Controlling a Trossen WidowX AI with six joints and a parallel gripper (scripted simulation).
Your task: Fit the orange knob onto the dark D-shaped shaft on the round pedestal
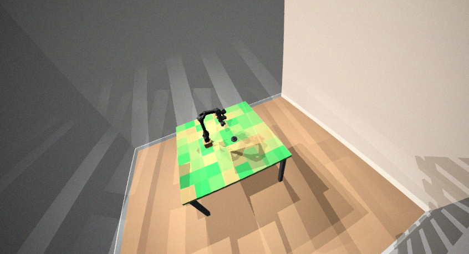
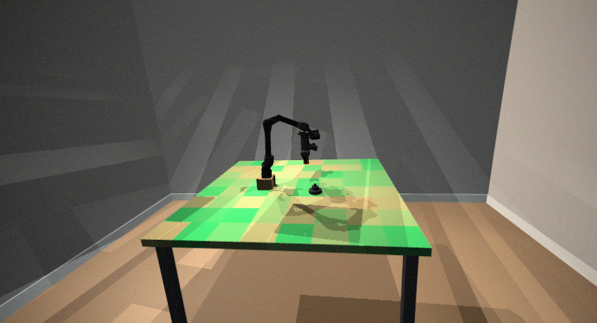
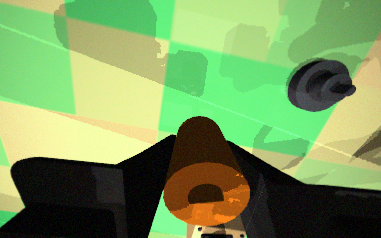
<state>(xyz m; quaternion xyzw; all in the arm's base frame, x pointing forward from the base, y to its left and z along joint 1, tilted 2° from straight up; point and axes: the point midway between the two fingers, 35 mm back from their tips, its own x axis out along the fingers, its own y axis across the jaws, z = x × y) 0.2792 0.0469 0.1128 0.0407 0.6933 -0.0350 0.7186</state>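
My gripper tip is now 210 mm to the left of the round pedestal, 110 mm above it and 30 mm short of it. The rest, counted from my gripper tip: orange knob: 20 mm above.
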